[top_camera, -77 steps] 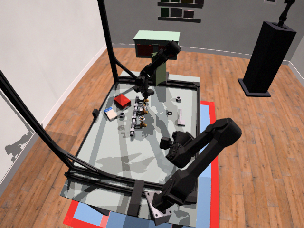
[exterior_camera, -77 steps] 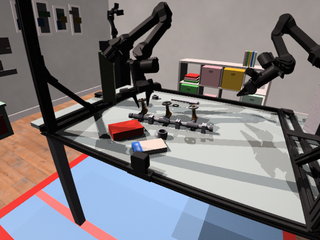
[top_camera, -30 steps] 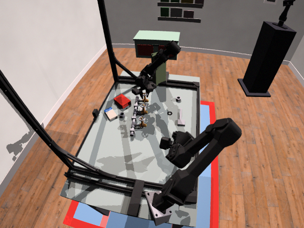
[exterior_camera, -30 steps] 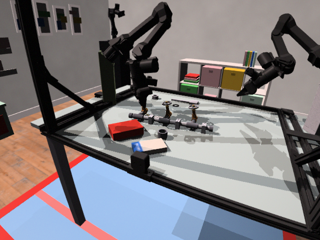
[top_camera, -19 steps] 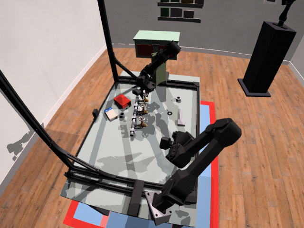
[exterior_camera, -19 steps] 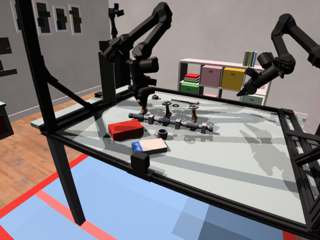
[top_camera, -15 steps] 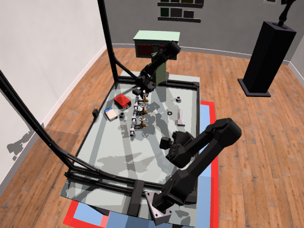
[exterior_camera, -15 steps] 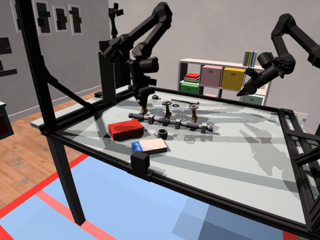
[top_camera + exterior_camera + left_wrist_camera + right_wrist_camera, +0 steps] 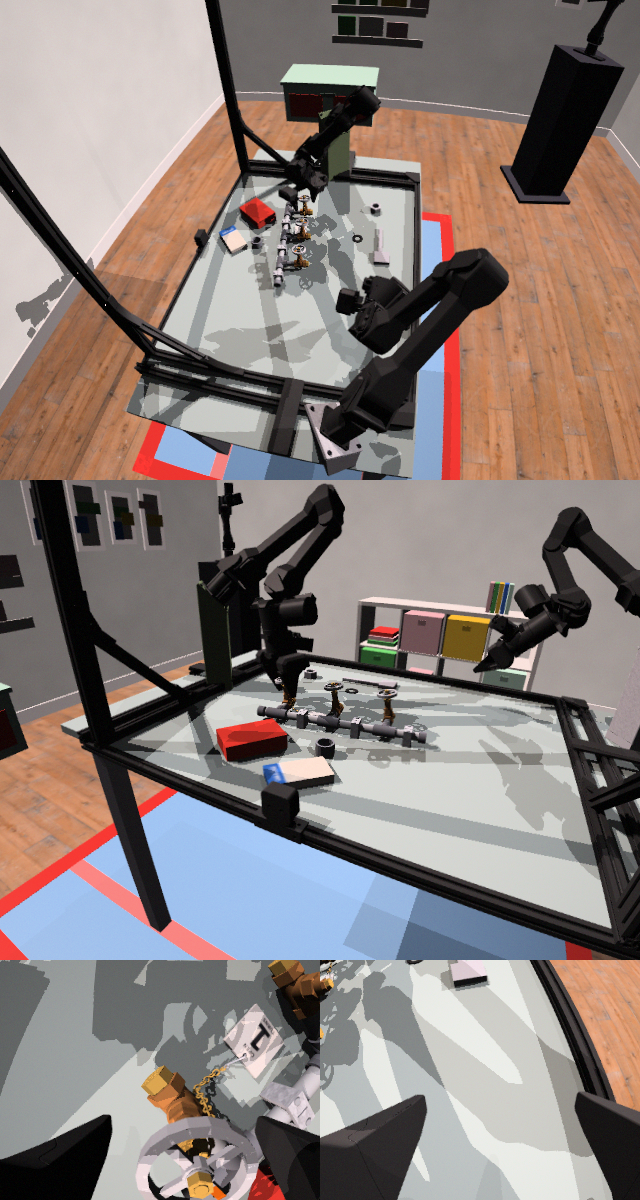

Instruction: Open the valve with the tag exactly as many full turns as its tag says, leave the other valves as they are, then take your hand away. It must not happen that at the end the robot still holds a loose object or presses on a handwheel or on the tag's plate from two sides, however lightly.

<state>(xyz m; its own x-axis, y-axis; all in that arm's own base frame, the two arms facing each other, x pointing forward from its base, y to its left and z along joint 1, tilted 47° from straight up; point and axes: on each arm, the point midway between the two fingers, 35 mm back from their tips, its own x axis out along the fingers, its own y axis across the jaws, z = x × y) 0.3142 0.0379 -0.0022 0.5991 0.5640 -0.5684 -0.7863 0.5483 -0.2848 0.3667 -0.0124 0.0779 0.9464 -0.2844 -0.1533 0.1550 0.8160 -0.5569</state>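
Now: left hand 10 mm past the white tag, 80 mm to the left of it and 70 mm above it. From my left hand the other things lie so: nut: 260 mm ahead, 20 mm to the left, 70 mm below; then grey flat piece: 260 mm ahead, 170 mm to the right, 70 mm below; then red box: 180 mm behind, 60 mm below.
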